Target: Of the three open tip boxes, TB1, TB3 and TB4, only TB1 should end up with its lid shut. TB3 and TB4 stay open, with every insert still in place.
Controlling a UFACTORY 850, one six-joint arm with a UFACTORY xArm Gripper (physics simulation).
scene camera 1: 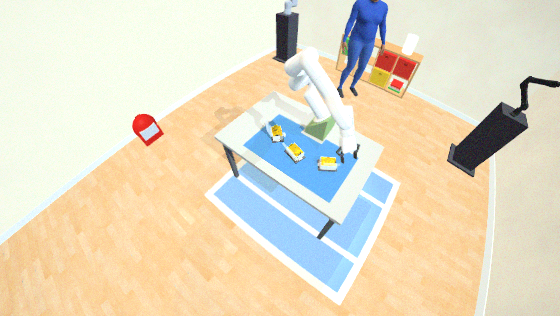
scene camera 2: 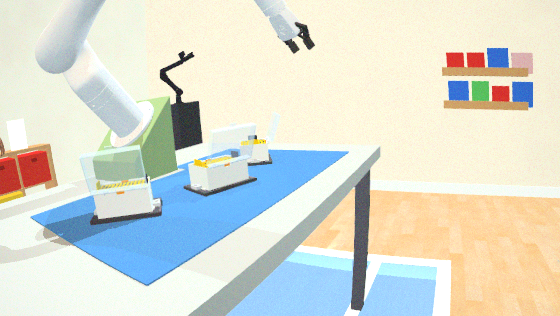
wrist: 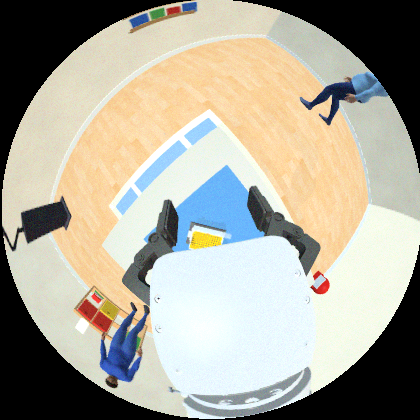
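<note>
Three white tip boxes with yellow inserts stand on dark bases, all with lids raised; I cannot read which is TB1, TB3 or TB4. One box [scene camera 1: 276, 133] [scene camera 2: 123, 204] is at the left in scene camera 1, nearest in scene camera 2, its clear lid upright. The middle box [scene camera 1: 295, 151] [scene camera 2: 220, 176] has a pale raised panel behind it in scene camera 2. The third box [scene camera 1: 328, 163] [scene camera 2: 256, 152] is farthest in scene camera 2. My gripper [scene camera 1: 349, 154] [scene camera 2: 302, 49] [wrist: 211, 201] is open and empty, high above the table. In the wrist view a box [wrist: 206, 239] shows partly behind the gripper housing.
The boxes stand on a blue mat [scene camera 1: 320, 185] [scene camera 2: 200, 225] [wrist: 215, 192] on a grey table [scene camera 1: 227, 134] [scene camera 2: 240, 245] [wrist: 165, 185]. The green wedge base [scene camera 1: 319, 131] [scene camera 2: 162, 135] of my arm is close behind them. A person in blue [scene camera 1: 367, 25] [wrist: 122, 350] stands beyond the table.
</note>
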